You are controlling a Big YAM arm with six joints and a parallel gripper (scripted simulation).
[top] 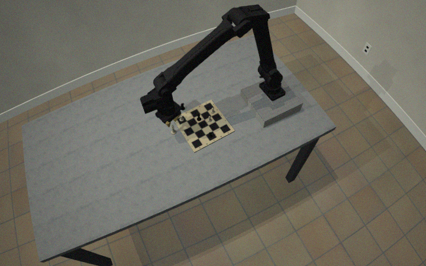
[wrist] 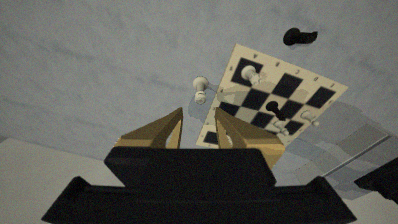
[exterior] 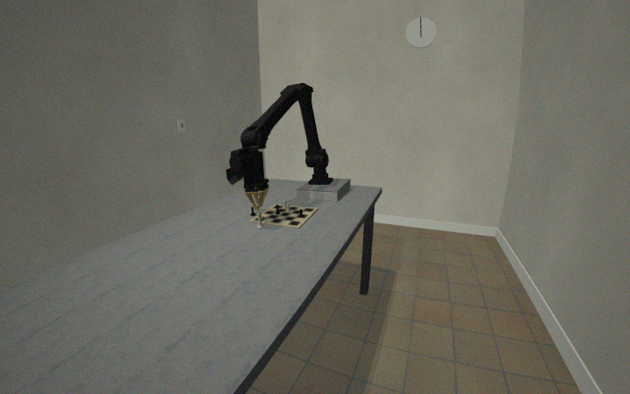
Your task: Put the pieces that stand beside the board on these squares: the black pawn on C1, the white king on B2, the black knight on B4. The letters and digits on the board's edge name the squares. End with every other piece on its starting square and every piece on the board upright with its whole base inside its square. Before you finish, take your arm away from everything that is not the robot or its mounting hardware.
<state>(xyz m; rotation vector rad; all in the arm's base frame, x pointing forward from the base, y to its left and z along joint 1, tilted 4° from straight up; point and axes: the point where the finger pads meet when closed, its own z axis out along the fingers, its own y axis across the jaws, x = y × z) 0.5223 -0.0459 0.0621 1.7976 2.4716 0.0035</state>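
Right now my hand is 6 cm above the white king. Also, from my hand: chessboard 14 cm behind, 3 cm to the left, 8 cm below; then black pawn 14 cm behind, 11 cm to the left, 7 cm below; then black chess piece 14 cm behind, 1 cm to the right, 6 cm below.
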